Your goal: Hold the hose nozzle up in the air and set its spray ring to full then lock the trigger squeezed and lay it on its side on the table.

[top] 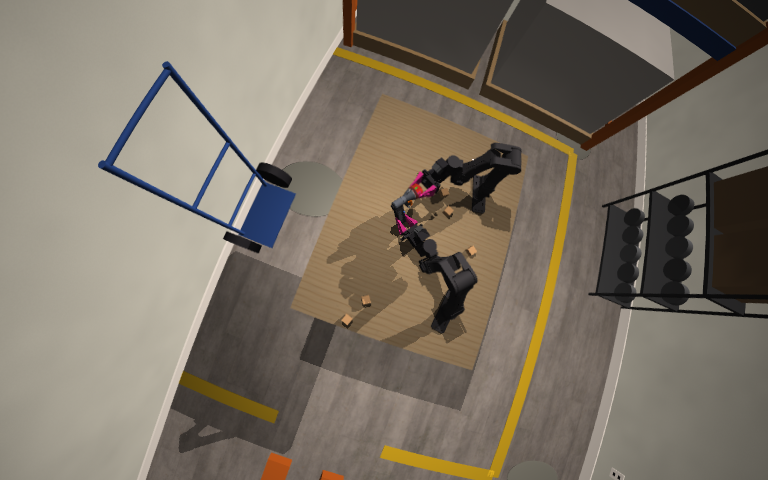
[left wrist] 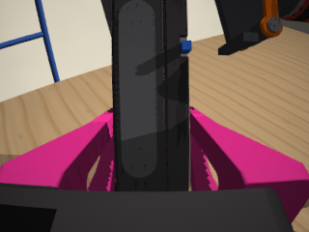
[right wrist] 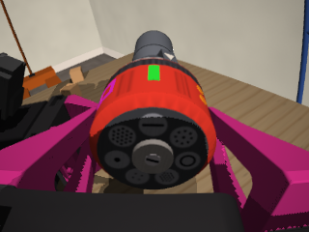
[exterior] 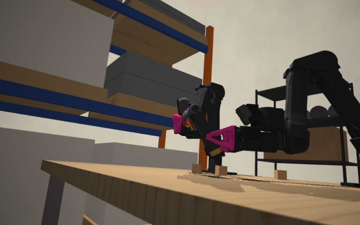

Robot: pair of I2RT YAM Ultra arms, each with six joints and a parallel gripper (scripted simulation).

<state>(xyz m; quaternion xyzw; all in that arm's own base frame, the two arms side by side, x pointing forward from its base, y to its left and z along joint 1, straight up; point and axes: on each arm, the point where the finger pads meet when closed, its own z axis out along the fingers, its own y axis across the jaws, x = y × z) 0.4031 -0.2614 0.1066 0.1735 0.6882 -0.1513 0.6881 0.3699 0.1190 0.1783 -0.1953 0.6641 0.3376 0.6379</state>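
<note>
Right now my right hand is right at the red spray ring.
</note>
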